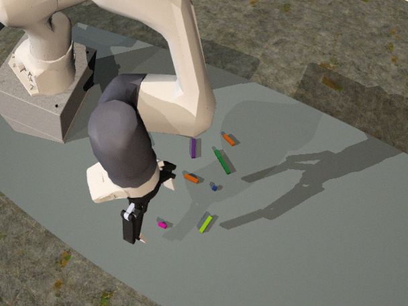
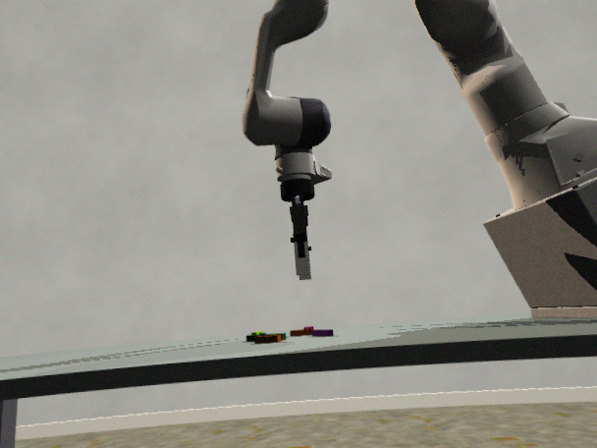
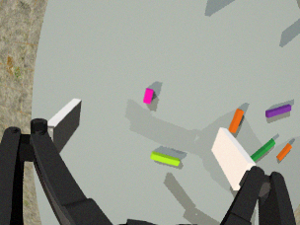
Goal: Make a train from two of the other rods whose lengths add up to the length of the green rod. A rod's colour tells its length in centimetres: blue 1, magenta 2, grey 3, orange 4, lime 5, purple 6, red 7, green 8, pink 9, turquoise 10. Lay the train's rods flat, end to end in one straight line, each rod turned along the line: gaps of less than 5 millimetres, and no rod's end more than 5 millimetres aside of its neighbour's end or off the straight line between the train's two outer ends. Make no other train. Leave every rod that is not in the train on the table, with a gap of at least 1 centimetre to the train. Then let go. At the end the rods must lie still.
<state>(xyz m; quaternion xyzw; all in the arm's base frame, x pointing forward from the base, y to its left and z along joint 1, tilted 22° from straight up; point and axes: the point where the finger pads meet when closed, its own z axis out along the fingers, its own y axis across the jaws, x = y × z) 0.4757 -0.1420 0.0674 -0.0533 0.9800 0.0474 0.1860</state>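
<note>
My hand is 6 cm past the purple rod, 24 cm to the right of it and 12 cm above it. Round my hand: lime rod: 9 cm ahead, 6 cm to the left, 12 cm below; magenta rod: 12 cm below; blue rod: 6 cm ahead, 16 cm to the left, 12 cm below.
</note>
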